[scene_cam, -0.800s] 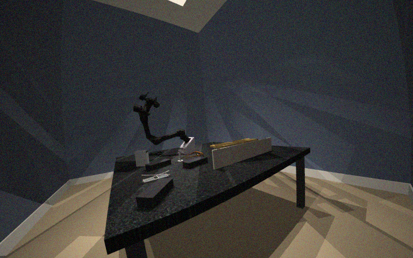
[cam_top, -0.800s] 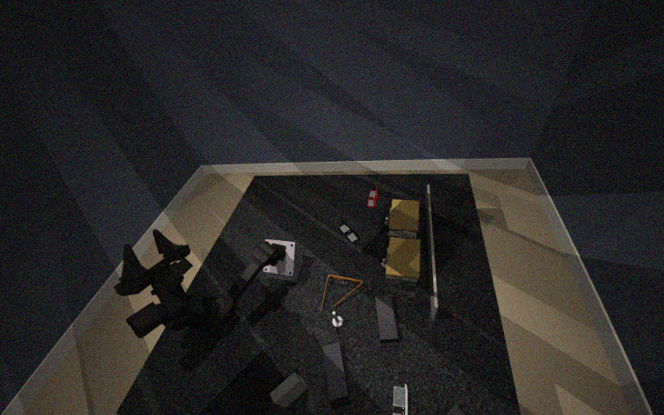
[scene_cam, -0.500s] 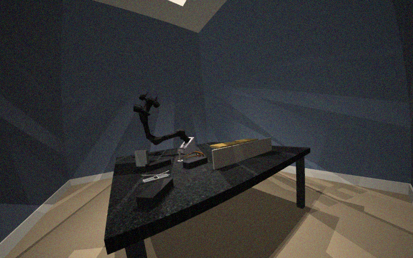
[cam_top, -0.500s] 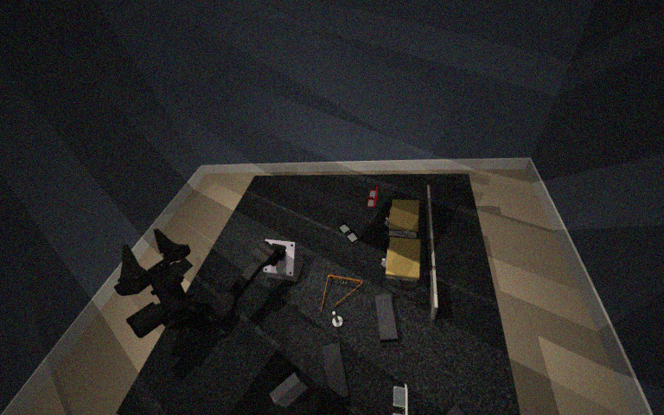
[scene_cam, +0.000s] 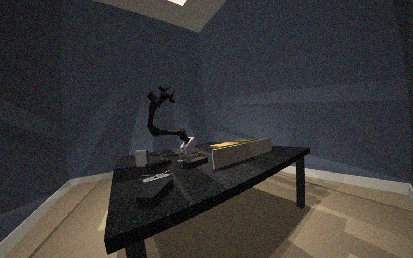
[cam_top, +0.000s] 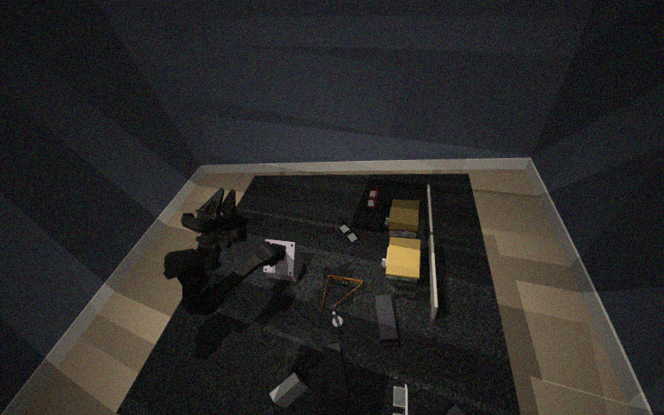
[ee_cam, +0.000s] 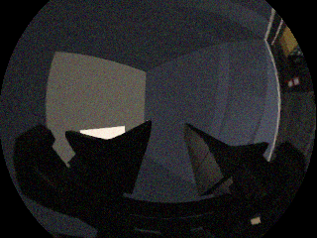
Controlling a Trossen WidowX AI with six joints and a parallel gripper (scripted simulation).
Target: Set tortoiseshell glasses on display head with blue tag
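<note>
My gripper tip is 20 cm short of the small white stand, 5 cm to the left of it and 59 cm above it. Also, from my gripper tip: grey box 13 cm ahead, 31 cm to the right, 56 cm below; long pale panel 50 cm ahead, 34 cm to the left, 56 cm below.
</note>
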